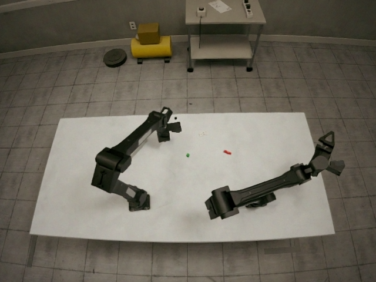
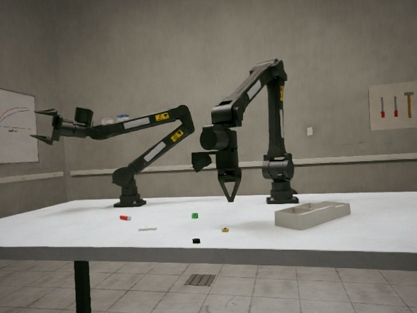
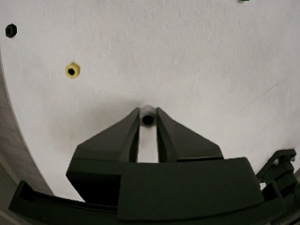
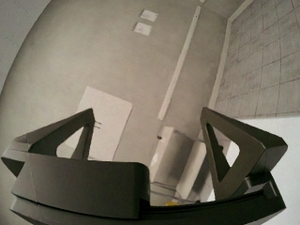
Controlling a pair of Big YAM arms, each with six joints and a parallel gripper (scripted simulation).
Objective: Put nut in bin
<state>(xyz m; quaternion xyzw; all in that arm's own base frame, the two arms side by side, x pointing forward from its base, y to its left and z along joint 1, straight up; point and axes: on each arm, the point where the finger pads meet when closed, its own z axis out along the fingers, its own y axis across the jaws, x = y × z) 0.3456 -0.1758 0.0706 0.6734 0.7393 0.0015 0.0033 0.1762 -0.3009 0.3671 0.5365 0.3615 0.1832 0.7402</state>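
The grey nut lies right at my left hand. Also, from my left hand: black nut 190 mm ahead, 60 mm to the right, 70 mm below; then yellow nut 90 mm ahead, 70 mm below; then green cube 80 mm behind, 130 mm to the right, 60 mm below.
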